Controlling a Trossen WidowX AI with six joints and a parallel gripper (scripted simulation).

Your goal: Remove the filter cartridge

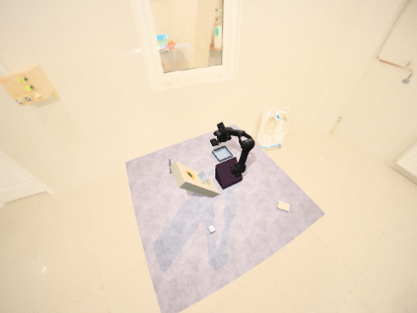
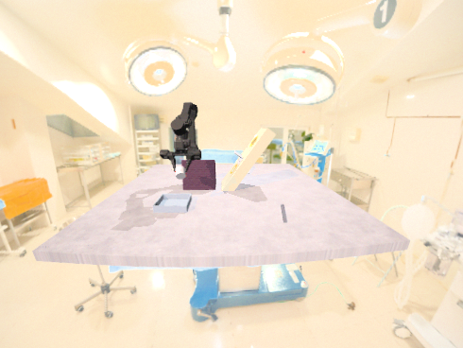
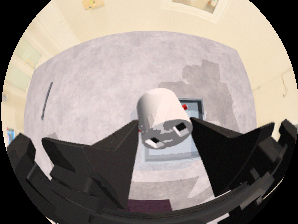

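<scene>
Now: the tray 40 mm behind my gripper tip, 10 mm to the left of it and 160 mm below it. Also, from my gripper tip: flat tan piece: 220 mm behind, 700 mm to the left, 160 mm below; then round filter cartridge: right at my gripper tip.
</scene>
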